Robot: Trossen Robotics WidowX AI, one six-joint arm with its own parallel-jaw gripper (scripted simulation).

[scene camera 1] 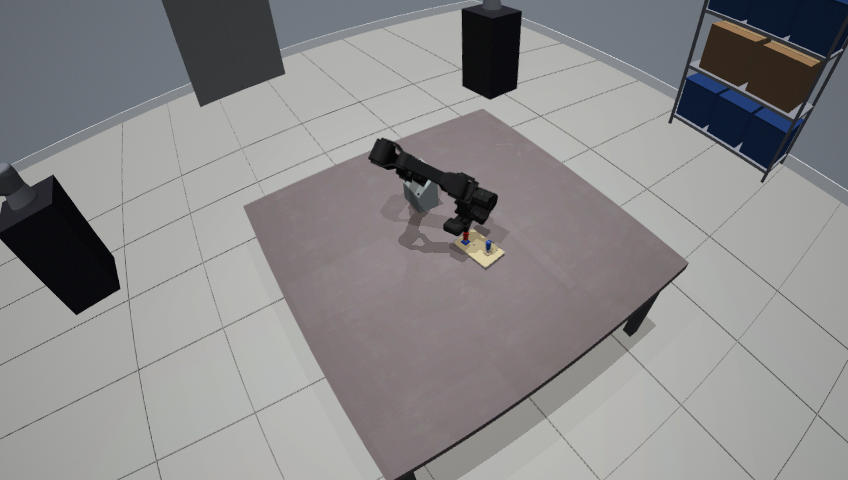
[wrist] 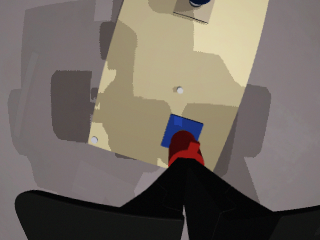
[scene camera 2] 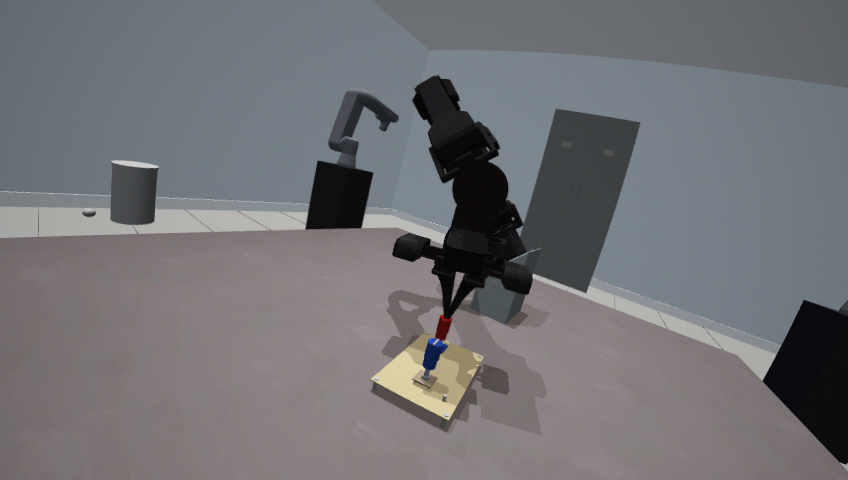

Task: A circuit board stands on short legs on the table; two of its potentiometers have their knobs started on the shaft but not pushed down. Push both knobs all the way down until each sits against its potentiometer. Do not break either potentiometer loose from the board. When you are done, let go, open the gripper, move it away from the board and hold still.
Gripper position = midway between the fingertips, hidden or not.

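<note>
Visible: the gripper (scene camera 1: 466,232); again, the gripper (scene camera 2: 446,318). The wrist view gives the gripper (wrist: 184,166) together with a red knob (wrist: 183,144).
</note>
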